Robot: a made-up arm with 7 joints. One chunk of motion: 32 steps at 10 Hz.
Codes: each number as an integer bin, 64 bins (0 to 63) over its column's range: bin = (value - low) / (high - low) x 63, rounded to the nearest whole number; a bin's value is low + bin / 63 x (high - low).
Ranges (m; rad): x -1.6..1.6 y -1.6..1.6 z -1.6..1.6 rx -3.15..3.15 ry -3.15..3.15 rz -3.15..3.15
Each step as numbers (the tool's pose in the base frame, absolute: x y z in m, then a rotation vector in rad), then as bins.
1 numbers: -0.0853 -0.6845 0.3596 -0.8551 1.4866 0.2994
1 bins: 30 18 39 23 46 34
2 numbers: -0.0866 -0.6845 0.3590 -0.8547 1.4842 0.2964
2 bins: 30 18 39 23 46 34
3 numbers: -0.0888 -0.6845 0.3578 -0.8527 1.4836 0.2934
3 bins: 30 18 39 23 46 34
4 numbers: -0.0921 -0.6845 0.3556 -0.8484 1.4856 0.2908
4 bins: 30 18 39 23 46 34
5 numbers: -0.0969 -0.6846 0.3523 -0.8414 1.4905 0.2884
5 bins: 30 18 38 23 46 34
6 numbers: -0.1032 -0.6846 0.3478 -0.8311 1.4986 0.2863
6 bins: 29 18 38 23 46 34
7 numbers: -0.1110 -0.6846 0.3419 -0.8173 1.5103 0.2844
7 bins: 29 18 38 23 47 34
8 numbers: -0.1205 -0.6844 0.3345 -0.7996 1.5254 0.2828
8 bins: 29 18 38 24 47 34
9 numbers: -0.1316 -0.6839 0.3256 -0.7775 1.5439 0.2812
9 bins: 29 18 38 24 47 34
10 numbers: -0.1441 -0.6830 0.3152 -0.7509 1.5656 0.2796
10 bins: 29 18 38 24 47 34
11 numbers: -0.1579 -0.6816 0.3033 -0.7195 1.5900 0.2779
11 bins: 28 18 37 24 47 34
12 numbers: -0.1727 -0.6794 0.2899 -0.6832 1.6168 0.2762
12 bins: 28 18 37 25 48 34
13 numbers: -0.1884 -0.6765 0.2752 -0.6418 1.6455 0.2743
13 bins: 28 18 37 25 48 34
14 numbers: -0.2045 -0.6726 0.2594 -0.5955 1.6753 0.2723
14 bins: 27 18 37 26 48 34
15 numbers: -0.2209 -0.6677 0.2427 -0.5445 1.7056 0.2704
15 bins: 27 18 36 26 49 34
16 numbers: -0.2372 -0.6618 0.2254 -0.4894 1.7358 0.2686
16 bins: 27 18 36 27 49 34
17 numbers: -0.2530 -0.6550 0.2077 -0.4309 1.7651 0.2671
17 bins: 27 19 36 27 49 34
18 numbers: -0.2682 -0.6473 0.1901 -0.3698 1.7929 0.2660
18 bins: 26 19 35 28 49 34
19 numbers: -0.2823 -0.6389 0.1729 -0.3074 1.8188 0.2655
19 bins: 26 19 35 28 50 34
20 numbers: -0.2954 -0.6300 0.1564 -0.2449 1.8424 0.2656
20 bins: 26 19 35 29 50 34
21 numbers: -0.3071 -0.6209 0.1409 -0.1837 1.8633 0.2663
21 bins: 25 19 34 30 50 34
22 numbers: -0.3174 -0.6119 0.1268 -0.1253 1.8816 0.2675
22 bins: 25 19 34 30 50 34
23 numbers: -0.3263 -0.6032 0.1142 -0.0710 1.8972 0.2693
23 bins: 25 20 34 31 50 34
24 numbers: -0.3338 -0.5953 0.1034 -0.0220 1.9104 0.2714
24 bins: 25 20 34 31 51 34
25 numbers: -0.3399 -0.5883 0.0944 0.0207 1.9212 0.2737
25 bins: 25 20 33 32 51 34
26 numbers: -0.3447 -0.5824 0.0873 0.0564 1.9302 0.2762
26 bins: 25 20 33 32 51 34
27 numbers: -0.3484 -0.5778 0.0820 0.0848 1.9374 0.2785
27 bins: 25 20 33 32 51 34
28 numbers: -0.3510 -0.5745 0.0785 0.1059 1.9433 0.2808
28 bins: 25 20 33 33 51 34
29 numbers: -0.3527 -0.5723 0.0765 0.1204 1.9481 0.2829
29 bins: 25 20 33 33 51 34
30 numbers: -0.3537 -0.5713 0.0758 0.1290 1.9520 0.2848
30 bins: 25 20 33 33 51 34
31 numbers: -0.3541 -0.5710 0.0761 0.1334 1.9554 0.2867
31 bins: 25 20 33 33 51 34
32 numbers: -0.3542 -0.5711 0.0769 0.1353 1.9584 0.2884
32 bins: 25 20 33 33 51 34
